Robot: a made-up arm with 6 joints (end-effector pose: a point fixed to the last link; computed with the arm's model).
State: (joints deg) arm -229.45 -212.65 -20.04 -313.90 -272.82 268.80
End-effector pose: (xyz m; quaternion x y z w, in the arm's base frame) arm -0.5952 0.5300 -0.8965 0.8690 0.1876 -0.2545 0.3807
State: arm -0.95 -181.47 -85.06 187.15 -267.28 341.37
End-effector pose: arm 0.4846 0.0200 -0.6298 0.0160 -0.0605 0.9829 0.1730
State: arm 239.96 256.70 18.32 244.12 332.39 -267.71
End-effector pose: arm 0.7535 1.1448 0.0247 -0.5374 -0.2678 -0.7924 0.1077
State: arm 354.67 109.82 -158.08 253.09 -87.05 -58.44
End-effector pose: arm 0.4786 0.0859 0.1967 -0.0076 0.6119 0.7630 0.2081
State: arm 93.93 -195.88 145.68 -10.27 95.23 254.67
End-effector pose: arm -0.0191 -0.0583 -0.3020 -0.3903 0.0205 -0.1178 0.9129
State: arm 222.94 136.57 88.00 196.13 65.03 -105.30
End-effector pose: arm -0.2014 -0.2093 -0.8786 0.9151 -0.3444 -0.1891 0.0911
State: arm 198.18 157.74 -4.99 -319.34 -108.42 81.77
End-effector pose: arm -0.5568 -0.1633 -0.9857 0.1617 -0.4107 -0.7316 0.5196
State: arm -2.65 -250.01 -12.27 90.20 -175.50 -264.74
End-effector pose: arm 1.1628 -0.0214 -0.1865 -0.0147 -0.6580 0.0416 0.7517
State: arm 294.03 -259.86 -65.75 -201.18 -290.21 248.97
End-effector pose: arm 0.4919 -0.9270 0.4586 -0.3316 0.0194 -0.0884 0.9391
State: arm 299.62 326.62 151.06 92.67 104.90 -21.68
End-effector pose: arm 0.0756 0.1320 0.6625 0.2891 0.5803 0.7069 0.2828
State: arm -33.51 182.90 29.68 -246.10 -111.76 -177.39
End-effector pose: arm -0.2748 0.1336 -1.0355 0.3200 -0.3743 0.1224 0.8617
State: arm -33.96 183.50 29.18 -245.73 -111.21 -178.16
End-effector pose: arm -0.2825 0.1415 -1.0349 0.3198 -0.3769 0.1091 0.8624
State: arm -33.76 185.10 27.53 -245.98 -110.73 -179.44
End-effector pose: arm -0.3028 0.1533 -1.0341 0.3262 -0.3767 0.1013 0.8611
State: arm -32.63 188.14 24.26 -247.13 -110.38 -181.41
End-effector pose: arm -0.3419 0.1693 -1.0312 0.3423 -0.3717 0.1015 0.8569
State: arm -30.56 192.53 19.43 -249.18 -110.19 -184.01
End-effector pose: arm -0.3993 0.1858 -1.0233 0.3674 -0.3610 0.1106 0.8500
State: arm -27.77 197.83 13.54 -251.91 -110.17 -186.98
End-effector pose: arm -0.4694 0.1969 -1.0075 0.3982 -0.3441 0.1274 0.8407
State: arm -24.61 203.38 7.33 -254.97 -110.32 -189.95
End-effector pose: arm -0.5426 0.1983 -0.9835 0.4299 -0.3222 0.1498 0.8300
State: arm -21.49 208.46 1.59 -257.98 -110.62 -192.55
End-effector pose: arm -0.6082 0.1893 -0.9552 0.4581 -0.2982 0.1748 0.8189
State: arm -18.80 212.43 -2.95 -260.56 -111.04 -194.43
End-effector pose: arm -0.6576 0.1741 -0.9291 0.4794 -0.2761 0.1993 0.8088
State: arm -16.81 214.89 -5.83 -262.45 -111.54 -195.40
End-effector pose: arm -0.6869 0.1582 -0.9112 0.4924 -0.2596 0.2210 0.8008
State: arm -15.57 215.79 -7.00 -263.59 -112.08 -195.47
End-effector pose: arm -0.6971 0.1453 -0.9047 0.4978 -0.2501 0.2388 0.7954
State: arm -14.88 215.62 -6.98 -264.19 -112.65 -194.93
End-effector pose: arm -0.6946 0.1361 -0.9064 0.4982 -0.2457 0.2534 0.7919
